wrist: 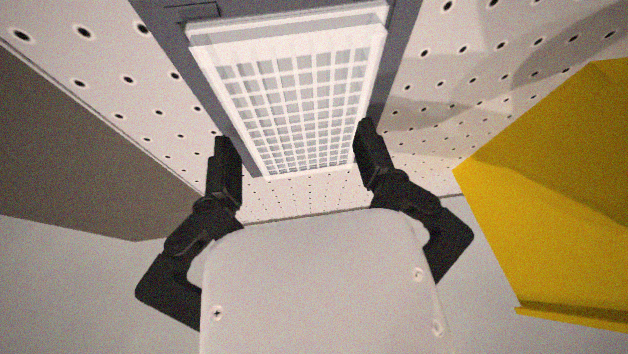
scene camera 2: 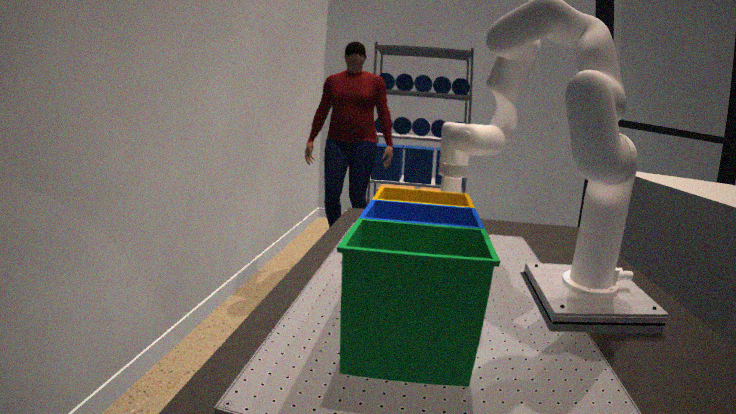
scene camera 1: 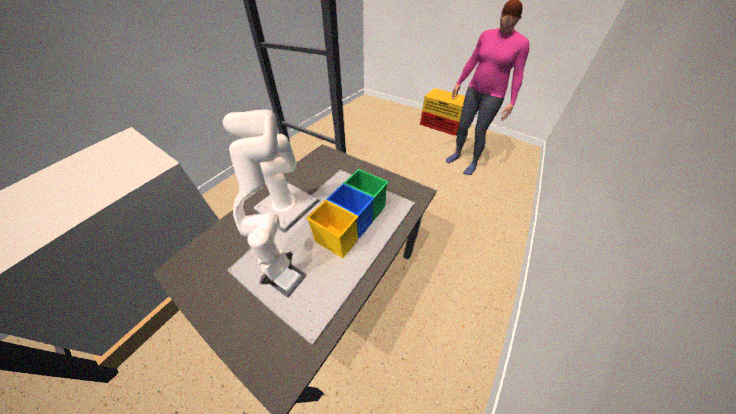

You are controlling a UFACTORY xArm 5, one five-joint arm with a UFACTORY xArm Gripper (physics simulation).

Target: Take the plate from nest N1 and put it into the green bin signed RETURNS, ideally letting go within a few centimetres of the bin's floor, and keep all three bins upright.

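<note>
The white plate with a grid of wells [scene camera 1: 288, 278] [wrist: 300, 95] sits in the dark grey nest [scene camera 1: 289, 293] [wrist: 404, 37]. My gripper [wrist: 296, 139] [scene camera 1: 276, 267] is open, its two black fingers apart on either side of the plate's near part in the wrist view, with nothing held. The finger height relative to the plate is hard to tell. The green bin [scene camera 1: 378, 203] [scene camera 2: 411, 314] stands upright at the far end of the row of bins. Its sign does not show, and its floor is hidden.
The blue bin [scene camera 1: 364, 221] [scene camera 2: 422, 212] and the yellow bin [scene camera 1: 337, 239] [scene camera 2: 437, 196] [wrist: 545, 200] stand upright in line with the green one. A perforated board [scene camera 1: 319, 308] [scene camera 2: 288, 360] lies under them. People stand beyond the table.
</note>
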